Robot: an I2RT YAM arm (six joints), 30 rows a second.
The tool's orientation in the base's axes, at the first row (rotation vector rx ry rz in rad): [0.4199 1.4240 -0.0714]
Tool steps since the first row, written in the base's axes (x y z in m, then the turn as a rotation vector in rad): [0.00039 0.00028 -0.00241 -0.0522 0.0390 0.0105]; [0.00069 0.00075 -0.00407 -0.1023 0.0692 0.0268]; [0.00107 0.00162 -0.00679 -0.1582 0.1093 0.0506]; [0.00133 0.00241 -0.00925 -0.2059 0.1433 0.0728]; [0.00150 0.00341 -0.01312 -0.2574 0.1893 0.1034]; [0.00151 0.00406 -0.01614 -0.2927 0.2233 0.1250]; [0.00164 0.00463 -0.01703 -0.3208 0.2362 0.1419]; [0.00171 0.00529 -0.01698 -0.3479 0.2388 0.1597]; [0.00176 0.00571 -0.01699 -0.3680 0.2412 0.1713]
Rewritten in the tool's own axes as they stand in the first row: [0.00245 -0.00020 0.00007 -0.0106 0.0231 -0.0609]; [0.00419 -0.00008 0.00006 -0.0282 0.0402 -0.1165]; [0.00706 0.00019 -0.00010 -0.0520 0.0664 -0.1801]; [0.00964 0.00041 -0.00033 -0.0742 0.0891 -0.2341]; [0.01361 0.00046 -0.00082 -0.1027 0.1237 -0.2949]; [0.01666 0.00034 -0.00129 -0.1223 0.1499 -0.3372]; [0.01765 0.00069 -0.00143 -0.1405 0.1575 -0.3664]; [0.01775 0.00133 -0.00157 -0.1615 0.1562 -0.3913]; [0.01785 0.00173 -0.00166 -0.1754 0.1553 -0.4100]
